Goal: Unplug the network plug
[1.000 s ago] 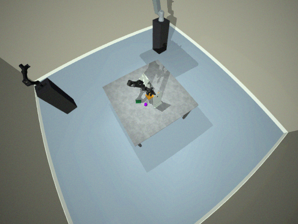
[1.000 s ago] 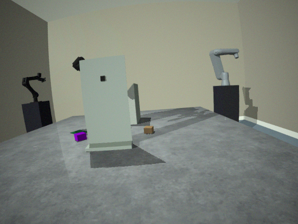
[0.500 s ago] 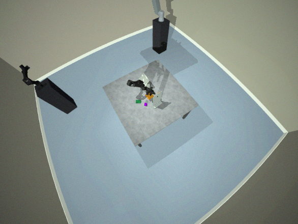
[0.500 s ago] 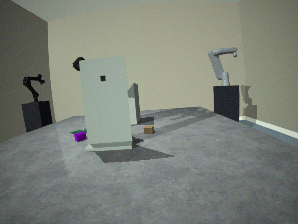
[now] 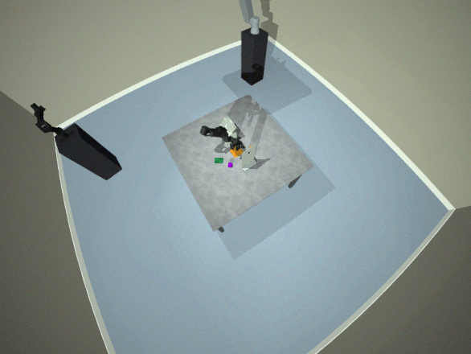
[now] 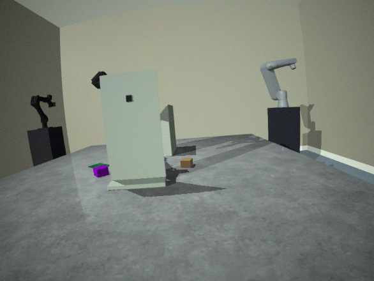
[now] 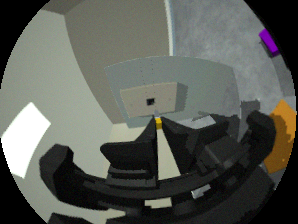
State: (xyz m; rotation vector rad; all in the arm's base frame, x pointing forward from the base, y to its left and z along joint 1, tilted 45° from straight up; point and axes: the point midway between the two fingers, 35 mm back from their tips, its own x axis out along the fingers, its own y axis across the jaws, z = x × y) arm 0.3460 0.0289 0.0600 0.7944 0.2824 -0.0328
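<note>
Right now my gripper tip is 140 mm past the orange marked square and 250 mm above it. From my gripper tip the other things lie so: pale upright panel 70 mm ahead, 10 mm to the right, 100 mm below.
</note>
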